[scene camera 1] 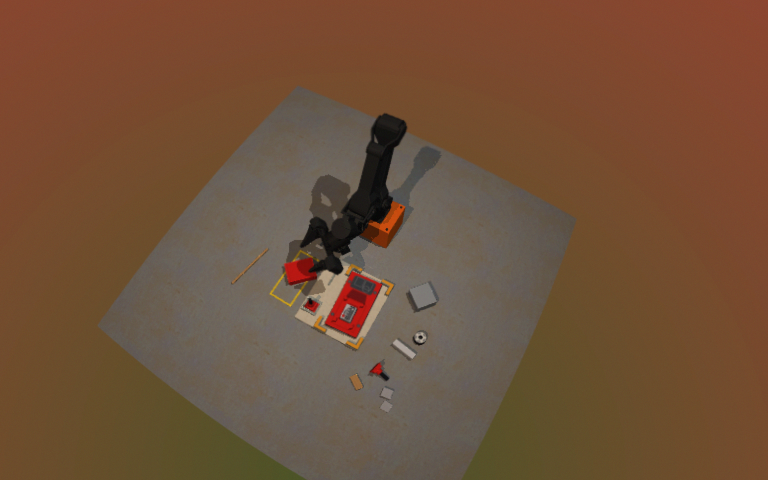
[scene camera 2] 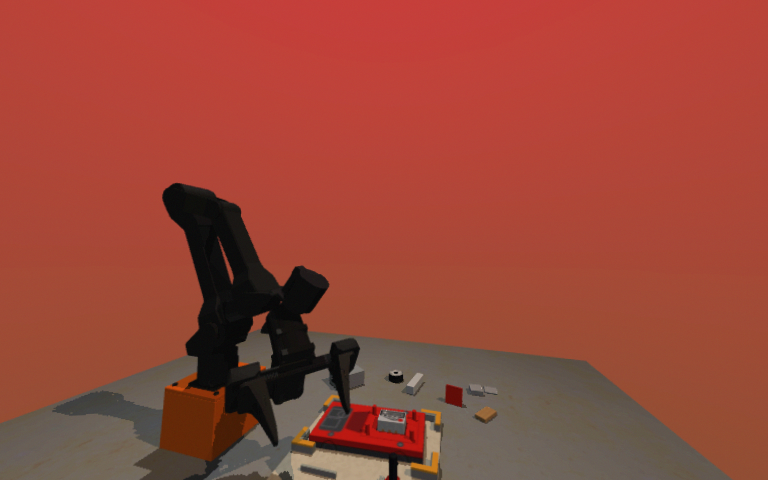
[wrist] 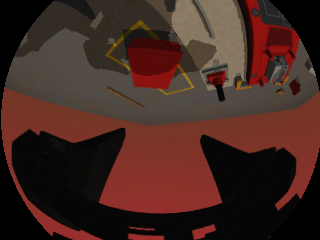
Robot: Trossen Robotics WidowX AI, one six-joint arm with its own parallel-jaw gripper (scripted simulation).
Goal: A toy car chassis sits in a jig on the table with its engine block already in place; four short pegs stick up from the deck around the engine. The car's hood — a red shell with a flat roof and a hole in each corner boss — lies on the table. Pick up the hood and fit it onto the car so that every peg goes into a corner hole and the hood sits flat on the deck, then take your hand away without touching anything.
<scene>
My gripper is open, with nothing in its grasp. Further things: a red hood.
My gripper also shows in scene camera 1 and in the wrist view.
</scene>
